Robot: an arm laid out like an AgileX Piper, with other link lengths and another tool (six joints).
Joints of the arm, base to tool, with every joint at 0 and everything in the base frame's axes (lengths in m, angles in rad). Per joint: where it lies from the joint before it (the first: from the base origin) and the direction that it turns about. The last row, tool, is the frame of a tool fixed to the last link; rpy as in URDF.
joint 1: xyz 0 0 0.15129 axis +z
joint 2: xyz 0 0 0 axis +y
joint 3: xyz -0.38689 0 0.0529 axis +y
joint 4: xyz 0.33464 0 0.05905 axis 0.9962 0 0.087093
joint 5: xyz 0 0 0 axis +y
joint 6: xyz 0.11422 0 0.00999 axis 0.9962 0 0.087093
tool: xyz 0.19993 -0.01 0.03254 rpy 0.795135 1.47 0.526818
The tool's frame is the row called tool.
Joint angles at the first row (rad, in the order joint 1, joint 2, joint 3, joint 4, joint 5, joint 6):
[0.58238 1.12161 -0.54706 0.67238 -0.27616 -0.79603]
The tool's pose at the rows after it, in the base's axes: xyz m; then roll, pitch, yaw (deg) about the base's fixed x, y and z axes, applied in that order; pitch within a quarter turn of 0, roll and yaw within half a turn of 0:
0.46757 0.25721 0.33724 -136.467 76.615 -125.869
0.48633 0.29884 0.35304 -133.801 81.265 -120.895
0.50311 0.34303 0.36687 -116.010 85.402 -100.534
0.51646 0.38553 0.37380 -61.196 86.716 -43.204
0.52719 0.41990 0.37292 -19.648 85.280 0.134
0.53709 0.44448 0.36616 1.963 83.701 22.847
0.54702 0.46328 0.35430 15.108 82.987 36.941
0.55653 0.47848 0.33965 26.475 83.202 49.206
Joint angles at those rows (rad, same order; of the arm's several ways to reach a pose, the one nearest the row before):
[0.61940 1.21905 -0.59751 0.49691 -0.36652 -0.59444]
[0.65631 1.32732 -0.65852 0.36484 -0.47602 -0.43434]
[0.69062 1.44086 -0.72836 0.27487 -0.58907 -0.33297]
[0.72057 1.55133 -0.79924 0.21420 -0.68952 -0.27449]
[0.74425 1.65179 -0.85910 0.18020 -0.78153 -0.23529]
[0.75878 1.73792 -0.90734 0.16120 -0.85751 -0.19557]
[0.76467 1.80872 -0.95068 0.14352 -0.89905 -0.15501]
[0.76550 1.86408 -0.99027 0.12563 -0.90749 -0.11714]

